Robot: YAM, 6 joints.
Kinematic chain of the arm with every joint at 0, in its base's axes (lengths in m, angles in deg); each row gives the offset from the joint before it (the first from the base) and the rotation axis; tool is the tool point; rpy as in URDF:
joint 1: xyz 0 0 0.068 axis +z
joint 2: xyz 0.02 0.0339 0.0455 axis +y
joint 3: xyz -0.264 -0.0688 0 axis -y
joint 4: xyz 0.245 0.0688 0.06 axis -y
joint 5: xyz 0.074 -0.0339 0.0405 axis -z
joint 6: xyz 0.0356 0 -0.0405 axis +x
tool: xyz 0 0 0 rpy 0 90 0
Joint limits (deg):
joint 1: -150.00..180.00
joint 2: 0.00..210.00
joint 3: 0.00..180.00
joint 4: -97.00..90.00
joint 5: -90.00..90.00
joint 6: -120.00..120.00
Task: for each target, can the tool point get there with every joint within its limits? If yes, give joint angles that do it. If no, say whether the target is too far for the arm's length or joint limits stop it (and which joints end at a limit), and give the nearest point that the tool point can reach.
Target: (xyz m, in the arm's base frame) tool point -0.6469 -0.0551 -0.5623
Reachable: no: too far | nearest point -0.4622 -0.0056 -0.3101 | short by 0.317 m
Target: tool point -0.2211 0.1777 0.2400
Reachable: yes | joints 135.81 79.95 32.97 49.74 -48.49 51.97
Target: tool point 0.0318 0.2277 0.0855
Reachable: yes | joints 89.46 119.57 52.98 -76.28 56.35 16.97
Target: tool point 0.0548 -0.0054 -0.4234
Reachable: no: joint limits stop it (at a limit: joint 2) | nearest point 0.0921 -0.0091 -0.3450 | short by 0.087 m
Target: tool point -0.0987 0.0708 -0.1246
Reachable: yes | joints 138.70 184.04 66.96 -76.88 -19.60 41.91
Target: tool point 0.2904 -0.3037 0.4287
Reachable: yes | joints -50.68 105.50 109.27 -13.57 -64.76 73.37
